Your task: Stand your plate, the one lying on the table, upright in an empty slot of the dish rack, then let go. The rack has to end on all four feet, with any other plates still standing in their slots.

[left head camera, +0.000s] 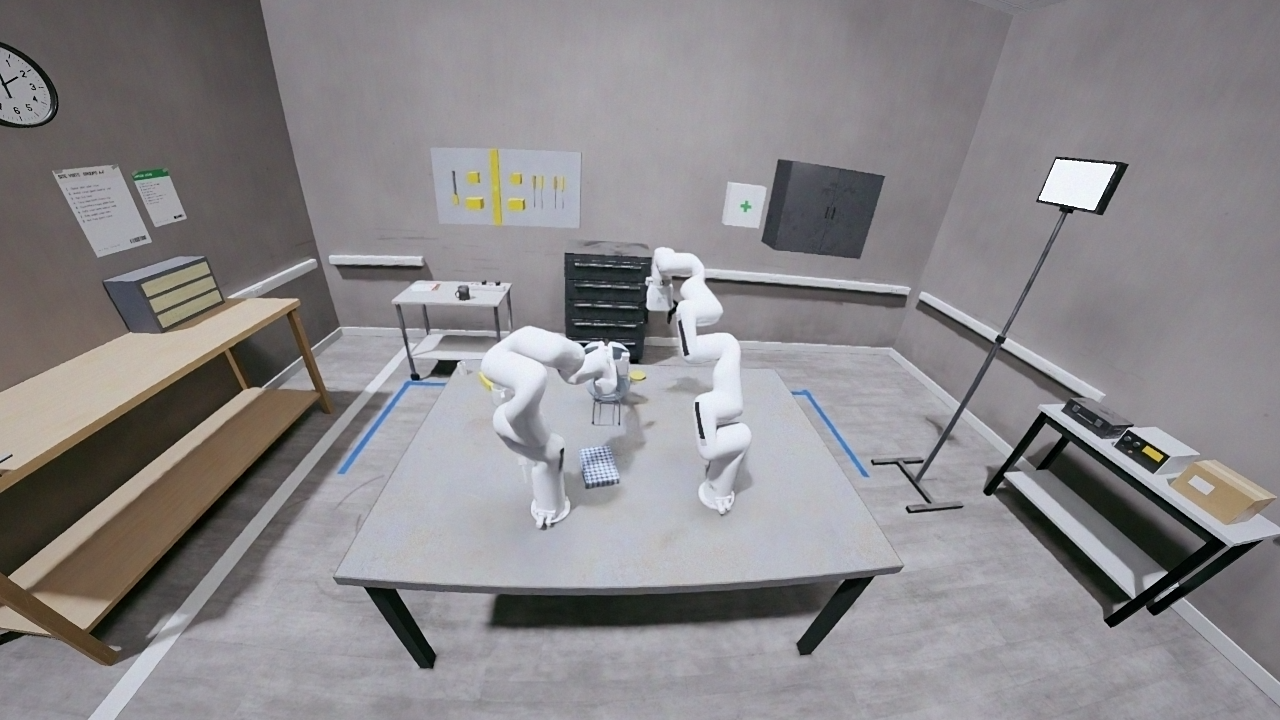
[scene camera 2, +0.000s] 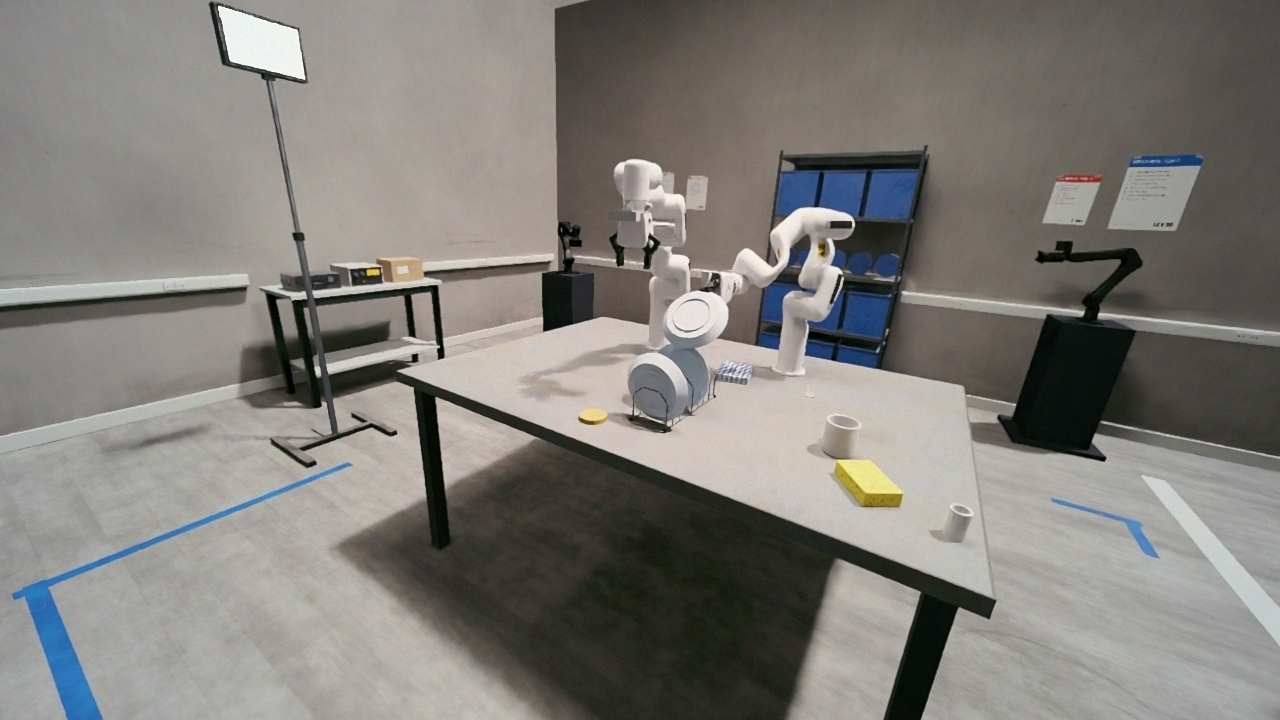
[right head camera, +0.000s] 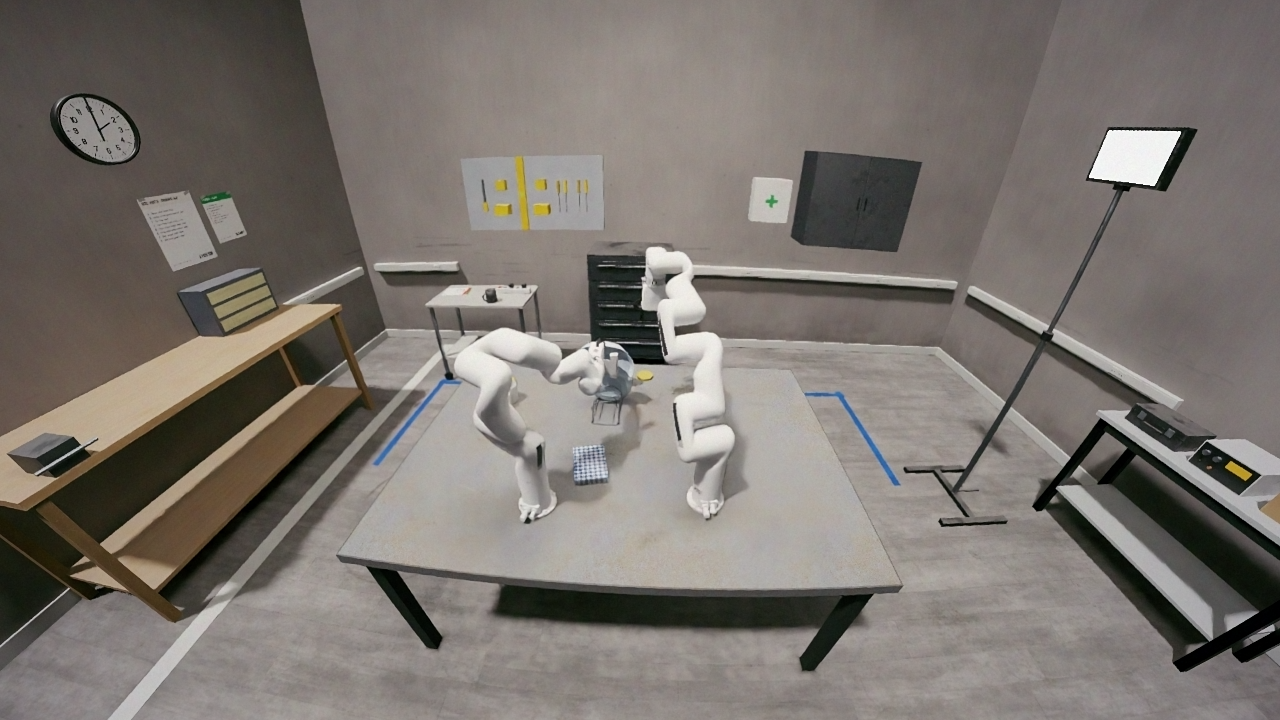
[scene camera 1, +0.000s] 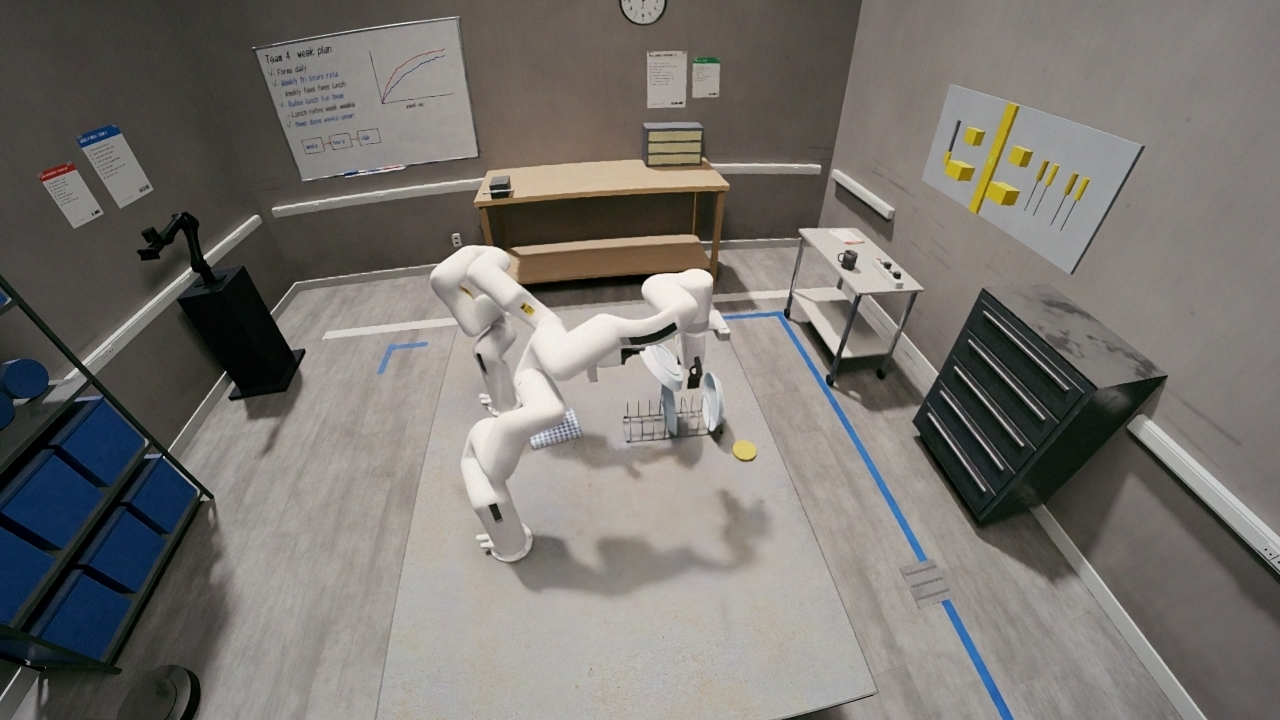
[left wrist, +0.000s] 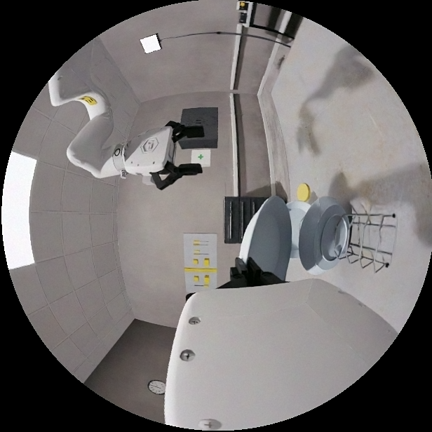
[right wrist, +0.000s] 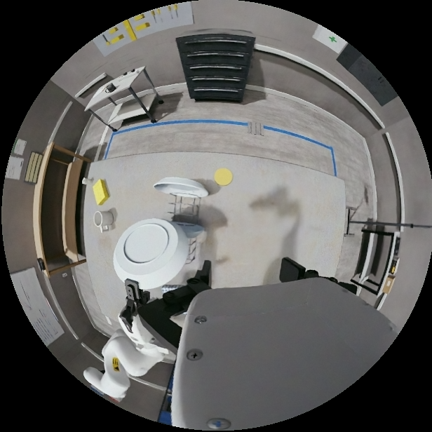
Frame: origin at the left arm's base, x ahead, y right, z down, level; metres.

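Seen in the pictures: left gripper, fingertip midpoint: [left head camera: 606, 343] [scene camera 2: 703, 292] [right head camera: 601, 343] [scene camera 1: 644, 347]; right gripper, fingertip midpoint: [left head camera: 657, 322] [scene camera 2: 633, 267] [right head camera: 653, 322] [scene camera 1: 687, 375]; left arm's base at its link origin: [left head camera: 550, 507] [scene camera 2: 788, 371] [right head camera: 538, 503] [scene camera 1: 505, 404]; right arm's base at its link origin: [left head camera: 716, 495] [scene camera 2: 658, 347] [right head camera: 705, 498] [scene camera 1: 511, 542].
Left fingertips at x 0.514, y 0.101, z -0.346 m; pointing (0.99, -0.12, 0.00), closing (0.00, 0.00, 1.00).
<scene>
Offsets run from my left fingertips to a thing's top centre. "spot": to the spot under its first point.
My left gripper [left wrist: 241, 268] [right wrist: 132, 279] is shut on the rim of a pale blue plate [scene camera 1: 660, 365] [scene camera 2: 695, 317] [left wrist: 270, 240] [right wrist: 150, 250]. It holds the plate tilted in the air, above the rack's height. The wire dish rack @[spot: dz +0.326, dx -0.008, dy +0.071 m] [scene camera 1: 644, 437] [left wrist: 372, 216] stands on the table. One plate @[dz +0.141, dx +0.231, dy -0.011 m] [scene camera 1: 712, 402] [scene camera 2: 656, 386] [right wrist: 180, 186] stands in its end slot, another plate @[dz +0.141, dx +0.076, dy +0.005 m] [scene camera 1: 669, 411] [scene camera 2: 691, 368] [left wrist: 325, 235] nearer its middle. In the right wrist view the held plate partly hides the rack. My right gripper [scene camera 2: 633, 261] [left wrist: 202, 148] [right wrist: 247, 270] is open and empty, high above the table.
A yellow disc @[dz +0.333, dx +0.329, dy +0.126 m] [scene camera 1: 743, 450] [scene camera 2: 592, 416] [right wrist: 223, 176] lies by the rack's end. A checked cloth @[dz +0.322, dx -0.313, dy +0.025 m] [left head camera: 598, 466] [right head camera: 589, 464] lies between the arm bases. A white mug @[dz +0.260, dx -0.001, dy -0.447 m] [scene camera 2: 841, 436], a yellow sponge @[dz +0.311, dx +0.147, dy -0.555 m] [scene camera 2: 868, 483] and a small white cup @[dz +0.287, dx +0.194, dy -0.726 m] [scene camera 2: 957, 522] are at the right in scene camera 2.
</scene>
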